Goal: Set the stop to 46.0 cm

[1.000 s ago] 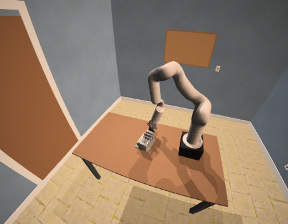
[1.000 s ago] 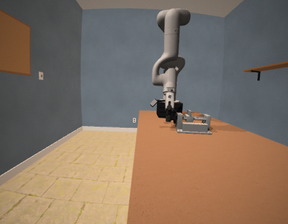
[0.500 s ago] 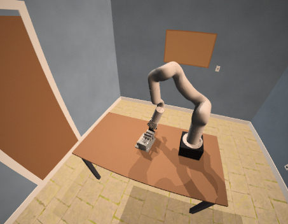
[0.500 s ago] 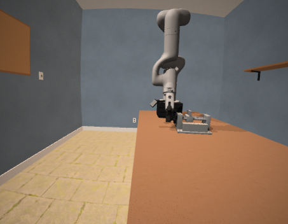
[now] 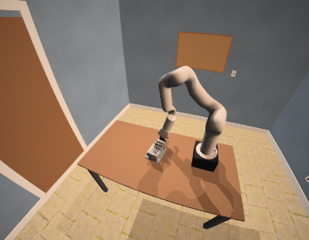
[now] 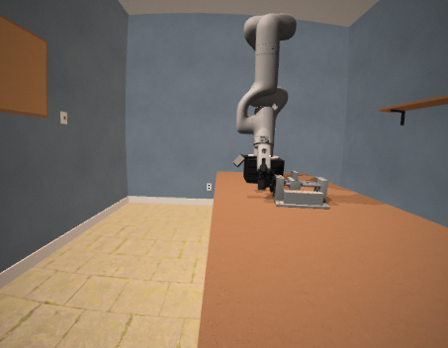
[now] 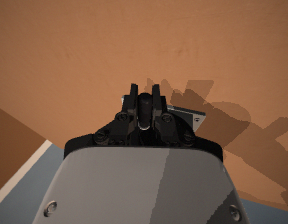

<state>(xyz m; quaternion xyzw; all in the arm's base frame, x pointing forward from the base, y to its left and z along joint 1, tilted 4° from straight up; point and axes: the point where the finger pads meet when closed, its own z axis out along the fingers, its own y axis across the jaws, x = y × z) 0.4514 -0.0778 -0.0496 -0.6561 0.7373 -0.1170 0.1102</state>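
Now: hand 10 mm to the right of the dark round handwheel handle. From my hand the other things lie so: black handwheel 20 mm to the left.
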